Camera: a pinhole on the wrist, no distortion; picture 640 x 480 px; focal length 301.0 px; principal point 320.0 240.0 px. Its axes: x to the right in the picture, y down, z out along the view. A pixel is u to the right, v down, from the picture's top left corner.
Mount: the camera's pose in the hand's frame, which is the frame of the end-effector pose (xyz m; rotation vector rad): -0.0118 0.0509 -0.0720 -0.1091 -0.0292 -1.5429
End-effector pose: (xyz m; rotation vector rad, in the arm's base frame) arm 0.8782 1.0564 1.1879 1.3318 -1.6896 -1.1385
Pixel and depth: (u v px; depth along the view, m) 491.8 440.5 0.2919
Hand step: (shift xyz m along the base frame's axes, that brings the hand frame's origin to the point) -0.2171 -0.1554 -0.1616
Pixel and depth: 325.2 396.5 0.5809
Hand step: -0.5534 -0.1954 -0.0913
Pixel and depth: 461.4 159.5 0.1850
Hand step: -0.0912 0.0727 -0.0648
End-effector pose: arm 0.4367 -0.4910 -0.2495 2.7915 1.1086 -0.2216
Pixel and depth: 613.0 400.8 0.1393
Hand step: -0.0020 0.0866 -0.0912
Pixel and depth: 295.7 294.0 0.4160
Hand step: 0.1146 -0.0919 -0.3356
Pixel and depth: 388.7 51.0 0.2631
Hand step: -0.1272 -0.1515 -0.1693
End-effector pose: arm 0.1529 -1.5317 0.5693 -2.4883 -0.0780 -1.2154
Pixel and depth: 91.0 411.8 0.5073
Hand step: 0.5722 -0.3513 -0.1372
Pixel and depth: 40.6 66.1 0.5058
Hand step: 0.2373 -0.3437 -0.6201
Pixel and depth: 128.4 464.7 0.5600
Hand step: 0.6866 -0.3289 -0.0561
